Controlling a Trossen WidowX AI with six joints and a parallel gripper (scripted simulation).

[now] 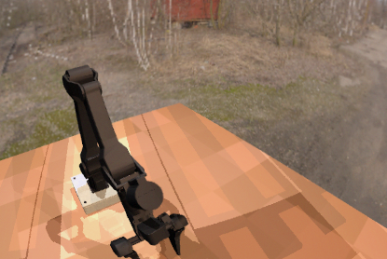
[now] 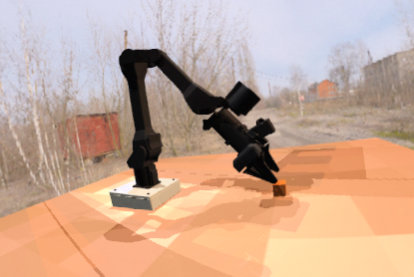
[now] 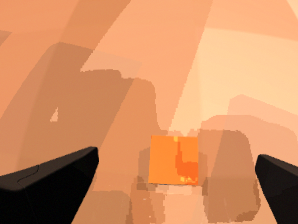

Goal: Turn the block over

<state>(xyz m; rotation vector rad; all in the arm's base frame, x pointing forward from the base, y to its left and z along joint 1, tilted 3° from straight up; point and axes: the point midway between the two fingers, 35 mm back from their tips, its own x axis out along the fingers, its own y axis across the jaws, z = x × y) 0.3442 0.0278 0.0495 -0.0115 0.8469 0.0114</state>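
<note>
The orange block lies 30 mm below my gripper tip and 10 mm behind it.
</note>
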